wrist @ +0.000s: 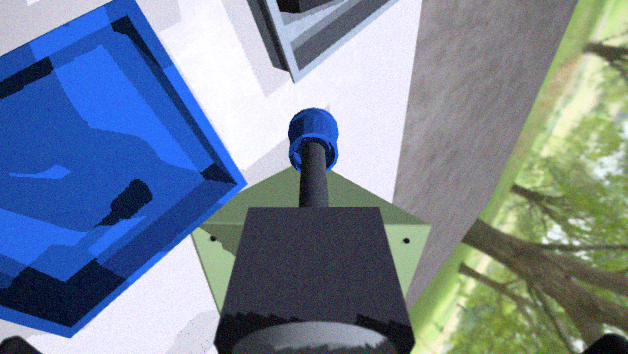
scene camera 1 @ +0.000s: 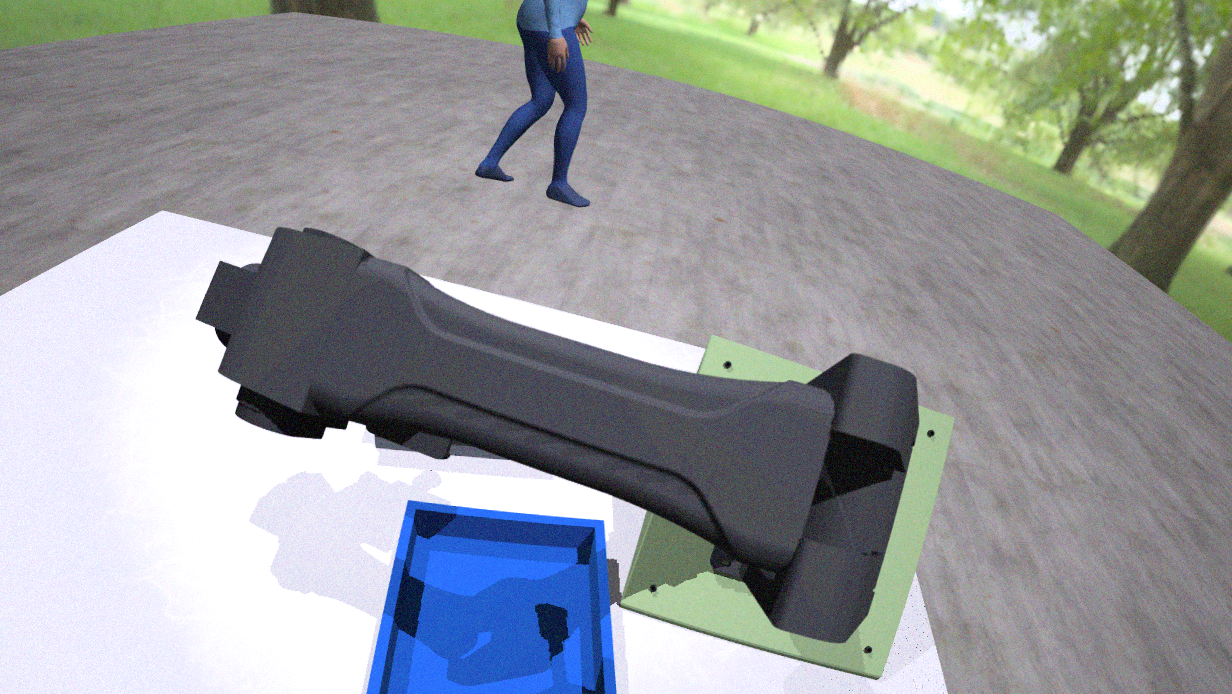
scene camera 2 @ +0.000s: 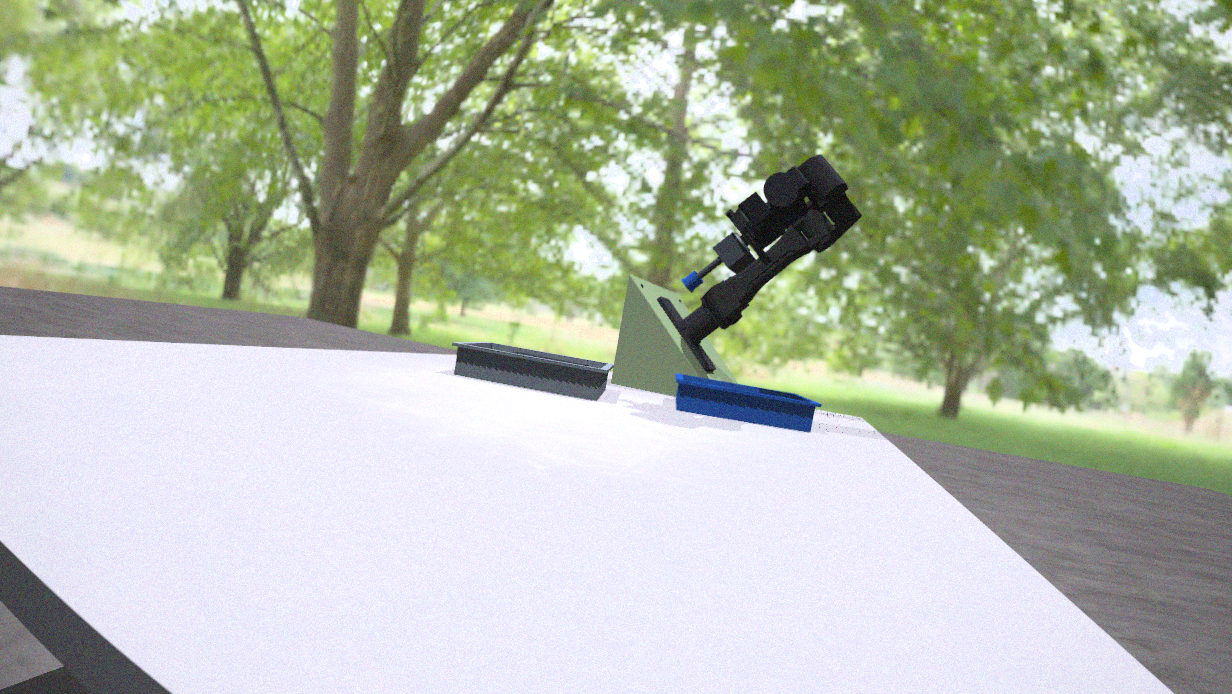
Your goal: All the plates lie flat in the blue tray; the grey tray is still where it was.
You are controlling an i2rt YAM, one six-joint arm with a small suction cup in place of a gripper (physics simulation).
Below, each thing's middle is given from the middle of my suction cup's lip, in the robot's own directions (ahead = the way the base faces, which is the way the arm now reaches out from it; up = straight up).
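There is the blue tray [scene camera 1: 474, 594], and my suction cup is 11 cm to the right of it, 8 cm past it and 19 cm above it. As for the grey tray [wrist: 297, 44], it is 19 cm below my suction cup, 21 cm to the right of it and 11 cm ahead of it.
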